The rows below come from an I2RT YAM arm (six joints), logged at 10 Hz.
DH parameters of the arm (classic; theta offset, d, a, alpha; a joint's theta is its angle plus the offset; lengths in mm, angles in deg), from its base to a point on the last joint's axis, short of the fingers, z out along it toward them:
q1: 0 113.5 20 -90
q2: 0 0 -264 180
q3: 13.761 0 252.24 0
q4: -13.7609 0 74 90
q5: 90 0 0 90
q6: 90 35.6 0 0
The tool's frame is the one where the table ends.
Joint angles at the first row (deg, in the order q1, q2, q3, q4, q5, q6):
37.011, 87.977, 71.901, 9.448, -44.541, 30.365
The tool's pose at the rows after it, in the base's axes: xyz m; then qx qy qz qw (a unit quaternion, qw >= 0):
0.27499 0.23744 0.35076 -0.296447 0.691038 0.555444 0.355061
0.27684 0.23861 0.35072 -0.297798 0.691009 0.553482 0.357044
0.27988 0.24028 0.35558 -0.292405 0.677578 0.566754 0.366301
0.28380 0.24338 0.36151 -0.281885 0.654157 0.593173 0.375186
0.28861 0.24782 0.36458 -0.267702 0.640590 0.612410 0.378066
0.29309 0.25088 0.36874 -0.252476 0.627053 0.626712 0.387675
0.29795 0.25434 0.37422 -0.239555 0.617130 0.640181 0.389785
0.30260 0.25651 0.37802 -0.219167 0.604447 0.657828 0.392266
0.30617 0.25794 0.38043 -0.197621 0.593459 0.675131 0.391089
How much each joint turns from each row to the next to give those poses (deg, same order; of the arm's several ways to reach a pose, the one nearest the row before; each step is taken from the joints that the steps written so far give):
-0.048, 0.303, 0.645, -4.053, 1.342, -3.290
-0.019, 0.466, 0.486, -0.118, 0.132, -0.384
-0.100, 0.581, 0.344, 3.619, -0.339, 2.231
-0.034, 1.037, 0.060, 6.853, -0.776, 4.630
0.112, 1.485, 0.614, 4.917, 0.149, 4.073
0.030, 1.252, 0.706, 4.446, 0.994, 3.333
0.013, 1.391, 1.594, 2.676, 0.531, 3.043
-0.084, 1.314, 0.829, 4.203, 1.048, 4.200
-0.066, 1.078, 0.480, 3.808, 1.143, 4.198

